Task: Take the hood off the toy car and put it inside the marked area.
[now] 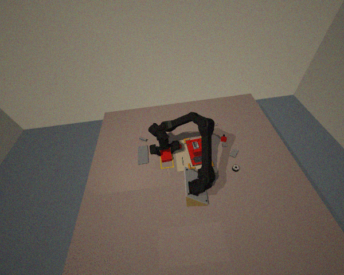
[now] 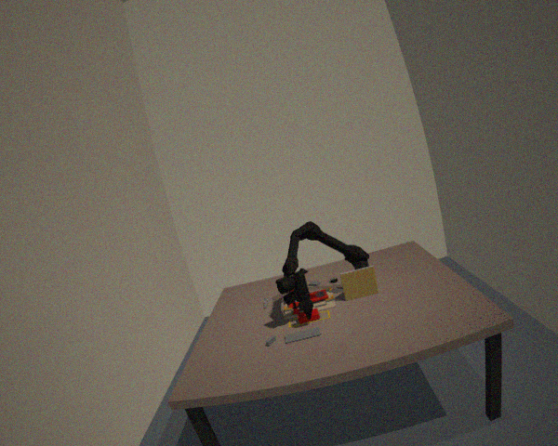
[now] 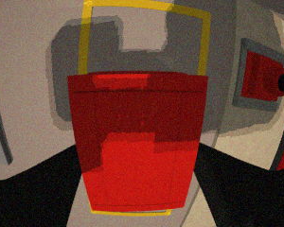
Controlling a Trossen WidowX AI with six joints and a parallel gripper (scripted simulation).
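Now: the red hood right at my gripper tip. The rest, counted from my gripper tip: beige fixture plate (19 cm to the right, 1 cm ahead).
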